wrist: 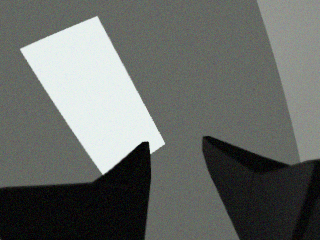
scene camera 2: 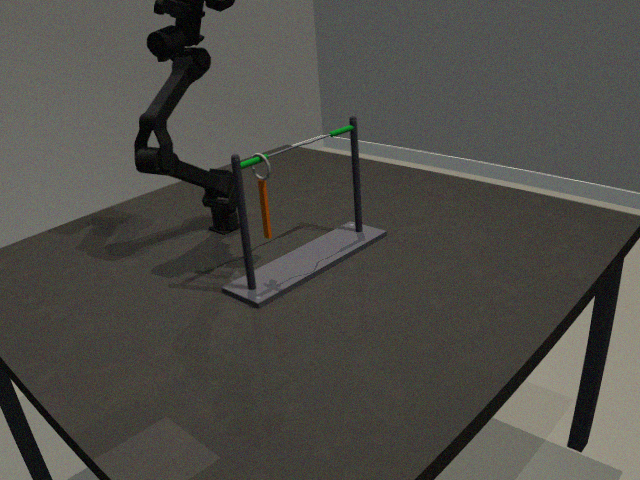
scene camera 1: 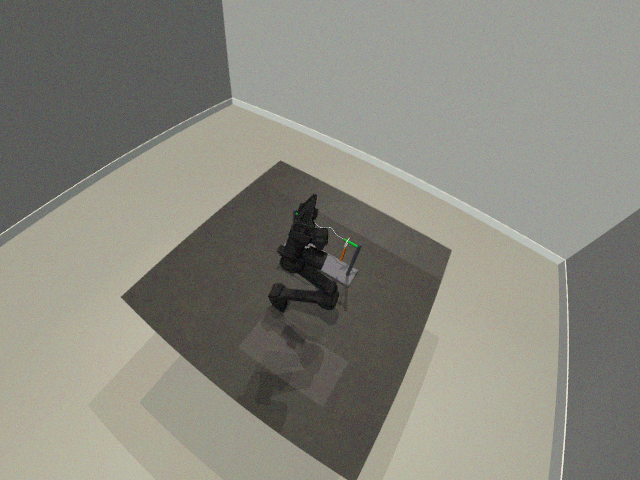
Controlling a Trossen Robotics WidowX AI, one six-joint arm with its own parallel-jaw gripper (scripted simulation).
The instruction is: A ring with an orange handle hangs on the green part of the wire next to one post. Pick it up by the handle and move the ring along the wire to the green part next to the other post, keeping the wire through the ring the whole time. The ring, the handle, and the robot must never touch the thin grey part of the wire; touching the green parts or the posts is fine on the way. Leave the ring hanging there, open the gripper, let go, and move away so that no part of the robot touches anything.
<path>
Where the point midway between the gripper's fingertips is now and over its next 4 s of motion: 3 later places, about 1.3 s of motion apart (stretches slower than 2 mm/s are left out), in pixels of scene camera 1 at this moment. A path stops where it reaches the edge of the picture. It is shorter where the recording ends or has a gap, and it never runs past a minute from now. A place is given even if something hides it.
My gripper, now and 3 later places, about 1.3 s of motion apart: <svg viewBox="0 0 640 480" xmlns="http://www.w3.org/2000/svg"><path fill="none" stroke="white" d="M314 196L282 170L354 216L333 274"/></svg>
</path>
